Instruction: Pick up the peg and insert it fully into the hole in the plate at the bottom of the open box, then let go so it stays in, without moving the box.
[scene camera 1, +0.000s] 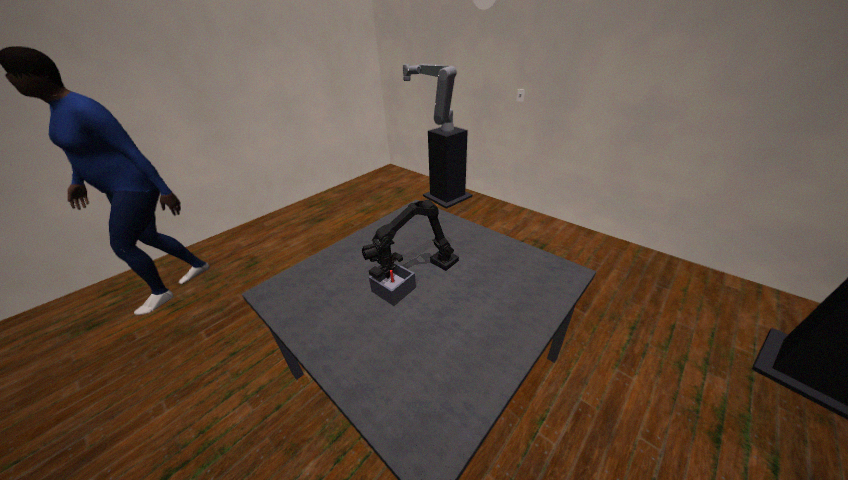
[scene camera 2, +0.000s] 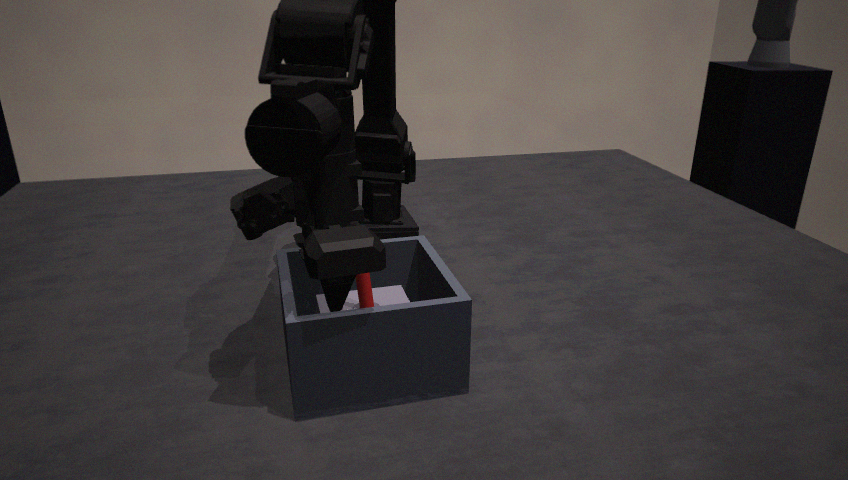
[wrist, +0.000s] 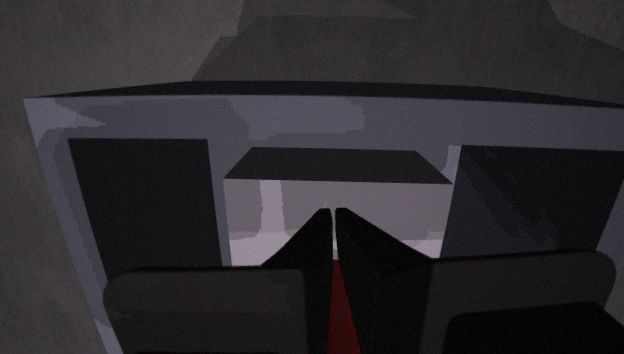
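Pixels of known places: gripper, fingertip midpoint: (scene camera 1: 387, 278) (scene camera 2: 335, 309) (wrist: 332, 219); arm's base at its link origin: (scene camera 1: 444, 258) (scene camera 2: 380, 217).
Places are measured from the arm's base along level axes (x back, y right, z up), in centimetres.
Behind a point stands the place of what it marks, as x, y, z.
Note:
The red peg (scene camera 1: 392, 277) {-33.1, 1.2, 5.1} (scene camera 2: 365, 290) {-33.7, 1.6, 4.8} (wrist: 343, 315) {-33.1, 2.5, 5.5} is inside the box, leaning slightly from upright. My gripper (scene camera 2: 336, 306) {-33.9, 4.6, 2.9} (wrist: 332, 219) {-33.9, 4.6, 2.9} is shut on the peg, with its fingertips low inside the box. The peg's upper part shows between the fingers in the wrist view; its lower end is hidden behind the front wall in scene camera 2. The grey open box (scene camera 1: 403, 292) {-32.5, -6.5, 0.2} (scene camera 2: 380, 356) {-41.0, 0.2, 2.0} (wrist: 150, 112) {-39.1, 8.1, 6.4} stands on the table. The pale plate (scene camera 2: 393, 293) {-29.8, -1.2, 2.4} (wrist: 400, 215) {-31.2, 5.1, 2.4} lies at its bottom. The hole cannot be made out, so whether the peg's end is in it cannot be told.
The box walls surround the fingers. The grey table (scene camera 1: 440, 356) {-40.3, -42.5, -3.4} (scene camera 2: 595, 356) {-34.1, -21.8, -3.4} carries the box and the arm's base (scene camera 1: 444, 260) {-1.9, -2.1, 0.8}. A second arm (scene camera 1: 443, 98) stands on a black pedestal (scene camera 1: 447, 163) behind the table. A person in blue (scene camera 1: 101, 142) is at the left.

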